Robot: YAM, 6 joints.
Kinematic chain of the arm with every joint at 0, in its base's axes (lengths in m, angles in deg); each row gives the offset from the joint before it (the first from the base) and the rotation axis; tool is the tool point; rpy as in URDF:
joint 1: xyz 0 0 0.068 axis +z
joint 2: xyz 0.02 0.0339 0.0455 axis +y
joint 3: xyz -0.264 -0.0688 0 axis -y
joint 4: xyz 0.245 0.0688 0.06 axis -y
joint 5: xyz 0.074 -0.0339 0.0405 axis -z
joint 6: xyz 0.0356 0 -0.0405 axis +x
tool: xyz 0 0 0 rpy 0 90 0
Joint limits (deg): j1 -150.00..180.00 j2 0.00..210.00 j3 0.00..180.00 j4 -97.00..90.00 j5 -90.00..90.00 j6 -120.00..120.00
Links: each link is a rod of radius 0.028 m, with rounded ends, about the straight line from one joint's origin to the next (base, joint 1, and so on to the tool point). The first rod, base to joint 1, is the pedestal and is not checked.
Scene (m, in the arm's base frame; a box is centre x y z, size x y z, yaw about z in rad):
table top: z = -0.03
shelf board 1: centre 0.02 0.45 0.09 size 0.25 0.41 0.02 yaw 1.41
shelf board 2: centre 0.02 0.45 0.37 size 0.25 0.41 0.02 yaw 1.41
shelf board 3: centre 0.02 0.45 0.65 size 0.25 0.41 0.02 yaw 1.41
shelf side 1: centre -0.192 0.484 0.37 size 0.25 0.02 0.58 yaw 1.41
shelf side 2: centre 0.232 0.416 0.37 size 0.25 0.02 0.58 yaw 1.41
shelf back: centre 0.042 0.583 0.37 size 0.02 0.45 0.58 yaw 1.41
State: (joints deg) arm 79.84 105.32 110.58 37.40 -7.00 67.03
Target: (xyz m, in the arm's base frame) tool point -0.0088 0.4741 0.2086
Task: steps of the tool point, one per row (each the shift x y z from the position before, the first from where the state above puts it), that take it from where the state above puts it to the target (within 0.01 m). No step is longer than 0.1 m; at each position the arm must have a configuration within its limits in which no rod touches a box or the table.
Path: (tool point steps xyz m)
1: -0.0251 -0.0390 -0.0004
2: -0.0201 -0.0419 -0.0100
3: -0.0149 -0.0430 -0.0197
4: -0.0098 -0.0419 -0.0286
5: -0.0174 0.0236 -0.0845
6: -0.0161 -0.0008 -0.0880
7: -0.0120 -0.0251 -0.0846
8: 0.0027 0.0593 0.0204
9: 0.0071 0.0620 0.0069
10: 0.0121 0.0611 -0.0069
11: 0.0169 0.0568 -0.0204

